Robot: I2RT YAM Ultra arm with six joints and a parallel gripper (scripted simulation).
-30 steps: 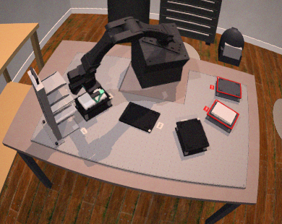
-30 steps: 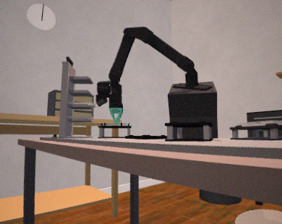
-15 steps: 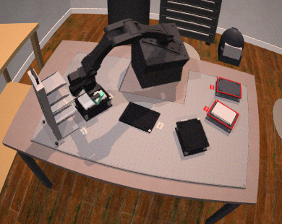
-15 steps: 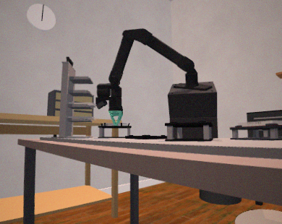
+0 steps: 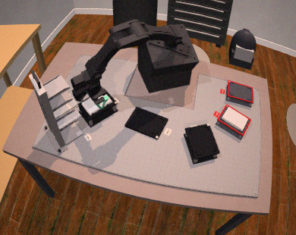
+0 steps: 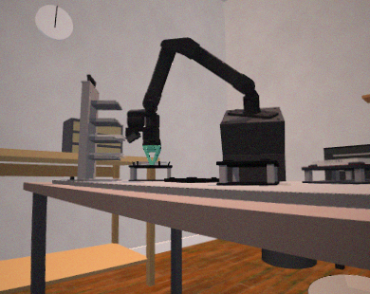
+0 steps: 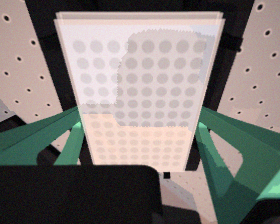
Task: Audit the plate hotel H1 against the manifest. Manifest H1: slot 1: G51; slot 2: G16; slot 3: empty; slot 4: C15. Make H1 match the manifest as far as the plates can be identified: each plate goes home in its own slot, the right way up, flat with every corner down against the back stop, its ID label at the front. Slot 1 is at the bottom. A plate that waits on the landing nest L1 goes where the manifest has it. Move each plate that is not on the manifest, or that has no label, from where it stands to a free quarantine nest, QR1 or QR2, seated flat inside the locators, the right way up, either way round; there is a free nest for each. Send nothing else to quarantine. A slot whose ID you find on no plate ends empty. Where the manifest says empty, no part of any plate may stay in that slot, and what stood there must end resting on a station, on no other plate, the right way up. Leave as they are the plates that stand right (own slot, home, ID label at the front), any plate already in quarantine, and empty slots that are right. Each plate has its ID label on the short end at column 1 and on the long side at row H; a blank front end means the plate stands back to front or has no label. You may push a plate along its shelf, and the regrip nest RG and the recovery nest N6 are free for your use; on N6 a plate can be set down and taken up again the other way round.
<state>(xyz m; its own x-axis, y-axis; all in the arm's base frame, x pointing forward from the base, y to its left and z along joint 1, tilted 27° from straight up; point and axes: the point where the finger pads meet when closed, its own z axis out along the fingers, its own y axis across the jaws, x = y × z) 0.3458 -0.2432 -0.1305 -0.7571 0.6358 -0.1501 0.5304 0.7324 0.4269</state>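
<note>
Now: hand 10 mm above the black regrip nest. The rest, counted from my hand: recovery nest N6 (240 mm to the left, 60 mm below); then RG label (80 mm behind, 60 mm to the left, 70 mm below); then H1 tag (160 mm ahead, 10 mm to the left, 70 mm below).
</note>
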